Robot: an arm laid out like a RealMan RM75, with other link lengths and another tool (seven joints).
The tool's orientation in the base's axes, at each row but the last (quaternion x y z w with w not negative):
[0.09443 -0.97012 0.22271 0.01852]
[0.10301 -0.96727 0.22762 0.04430]
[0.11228 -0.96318 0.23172 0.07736]
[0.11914 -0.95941 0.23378 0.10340]
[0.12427 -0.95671 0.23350 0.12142]
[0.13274 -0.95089 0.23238 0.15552]
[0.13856 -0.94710 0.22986 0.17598]
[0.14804 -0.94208 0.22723 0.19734]
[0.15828 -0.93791 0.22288 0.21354]
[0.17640 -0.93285 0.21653 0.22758]
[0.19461 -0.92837 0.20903 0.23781]
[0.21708 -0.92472 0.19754 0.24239]
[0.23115 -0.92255 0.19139 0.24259]
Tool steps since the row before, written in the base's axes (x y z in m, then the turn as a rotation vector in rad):
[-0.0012 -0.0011 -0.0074 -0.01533 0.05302 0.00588]
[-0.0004 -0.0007 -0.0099 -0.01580 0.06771 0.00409]
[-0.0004 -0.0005 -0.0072 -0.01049 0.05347 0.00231]
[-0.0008 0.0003 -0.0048 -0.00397 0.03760 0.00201]
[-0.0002 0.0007 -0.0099 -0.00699 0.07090 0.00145]
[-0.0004 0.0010 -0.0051 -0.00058 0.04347 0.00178]
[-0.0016 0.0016 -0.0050 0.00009 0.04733 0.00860]
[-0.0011 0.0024 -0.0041 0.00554 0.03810 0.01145]
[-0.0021 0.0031 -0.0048 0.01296 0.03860 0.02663]
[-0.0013 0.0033 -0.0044 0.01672 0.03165 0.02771]
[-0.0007 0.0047 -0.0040 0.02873 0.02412 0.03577]
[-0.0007 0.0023 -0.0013 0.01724 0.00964 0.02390]
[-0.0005 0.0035 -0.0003 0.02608 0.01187 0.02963]
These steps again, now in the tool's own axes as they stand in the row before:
[0.0008 0.0024 0.0071 0.00623 0.04723 -0.02848]
[-0.0008 0.0037 0.0092 0.00382 0.06096 -0.03347]
[-0.0010 0.0028 0.0066 0.00092 0.04803 -0.02581]
[-0.0005 0.0025 0.0041 -0.00249 0.03267 -0.01897]
[-0.0028 0.0048 0.0082 -0.00585 0.06243 -0.03385]
[-0.0016 0.0030 0.0039 -0.00666 0.03672 -0.02237]
[-0.0008 0.0039 0.0038 -0.00526 0.03716 -0.03010]
[-0.0013 0.0040 0.0025 -0.00705 0.02622 -0.02960]
[-0.0011 0.0051 0.0031 -0.00637 0.01842 -0.04458]
[-0.0019 0.0048 0.0024 -0.00736 0.01059 -0.04339]
[-0.0028 0.0054 0.0012 -0.01092 -0.00362 -0.05054]
[-0.0008 0.0026 0.0002 -0.00377 -0.00681 -0.03001]
[-0.0009 0.0032 -0.0012 -0.00830 -0.01095 -0.03886]

